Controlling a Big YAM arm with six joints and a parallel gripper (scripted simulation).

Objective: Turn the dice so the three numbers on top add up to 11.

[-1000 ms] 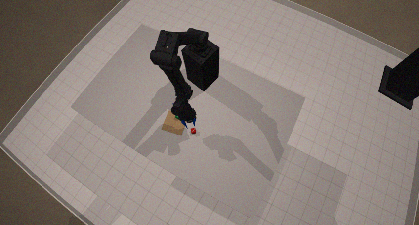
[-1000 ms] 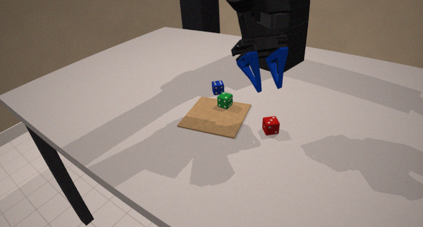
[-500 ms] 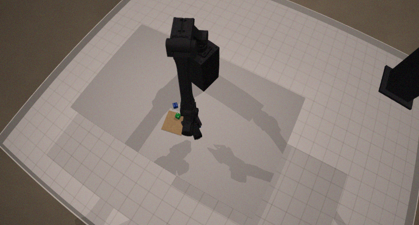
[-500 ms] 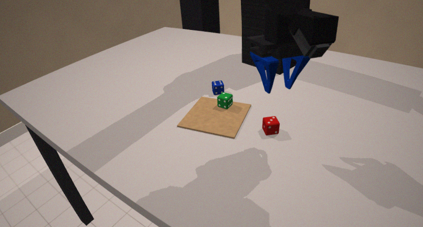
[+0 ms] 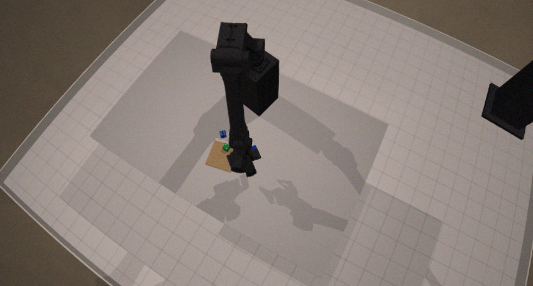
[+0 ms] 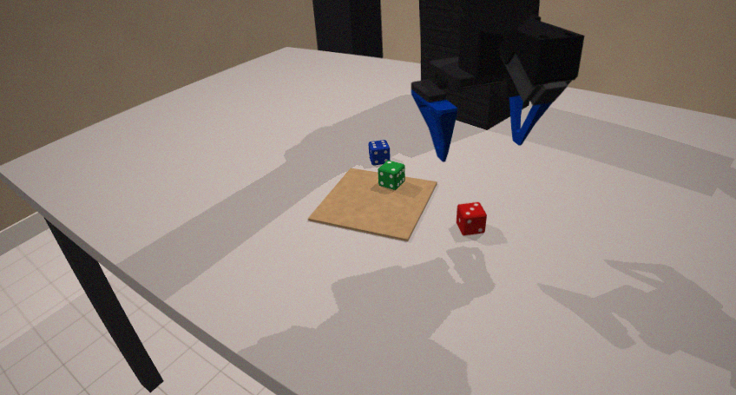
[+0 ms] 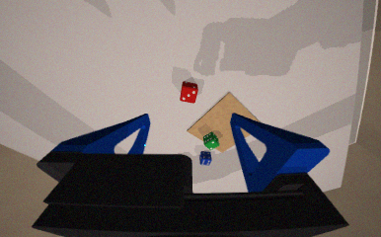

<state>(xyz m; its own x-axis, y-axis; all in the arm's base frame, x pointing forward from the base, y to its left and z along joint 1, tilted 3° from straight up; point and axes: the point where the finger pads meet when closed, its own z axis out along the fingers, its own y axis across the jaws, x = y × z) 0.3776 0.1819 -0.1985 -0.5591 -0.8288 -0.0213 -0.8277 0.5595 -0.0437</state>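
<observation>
Now: hand 10 mm past the red die, 10 mm to the left of it and 110 mm above it. The rest, counted from my hand: tan mat: 10 mm ahead, 150 mm to the right, 120 mm below; green die: 40 mm behind, 150 mm to the right, 110 mm below; blue die: 90 mm behind, 210 mm to the right, 110 mm below.
</observation>
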